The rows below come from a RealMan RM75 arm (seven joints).
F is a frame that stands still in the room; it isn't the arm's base.
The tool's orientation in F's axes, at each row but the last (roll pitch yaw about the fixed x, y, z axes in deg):
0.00, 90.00, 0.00
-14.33, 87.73, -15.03
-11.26, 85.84, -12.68
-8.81, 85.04, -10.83
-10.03, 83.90, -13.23
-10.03, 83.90, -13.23
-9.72, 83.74, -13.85
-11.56, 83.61, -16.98
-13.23, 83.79, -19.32
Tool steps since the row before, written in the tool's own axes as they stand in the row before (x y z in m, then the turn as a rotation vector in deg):
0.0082, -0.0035, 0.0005, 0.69, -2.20, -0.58
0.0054, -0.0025, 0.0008, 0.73, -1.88, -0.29
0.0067, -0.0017, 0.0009, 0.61, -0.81, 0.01
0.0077, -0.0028, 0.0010, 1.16, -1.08, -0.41
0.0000, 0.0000, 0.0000, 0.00, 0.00, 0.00
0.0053, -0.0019, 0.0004, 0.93, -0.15, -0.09
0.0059, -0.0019, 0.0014, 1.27, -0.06, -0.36
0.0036, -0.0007, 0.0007, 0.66, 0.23, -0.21
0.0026, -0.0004, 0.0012, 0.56, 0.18, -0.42
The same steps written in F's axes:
0.0005, -0.0035, -0.0082, -0.58, -2.20, -0.69
0.0010, -0.0026, -0.0053, -0.29, -1.88, -0.72
0.0013, -0.0018, -0.0066, 0.03, -0.82, -0.60
0.0015, -0.0030, -0.0075, -0.35, -1.08, -1.18
0.0000, 0.0000, 0.0000, 0.00, 0.00, 0.00
0.0008, -0.0020, -0.0052, 0.00, -0.17, -0.93
0.0019, -0.0021, -0.0057, -0.23, -0.07, -1.30
0.0010, -0.0009, -0.0035, -0.12, 0.23, -0.68
0.0014, -0.0006, -0.0024, -0.34, 0.20, -0.61

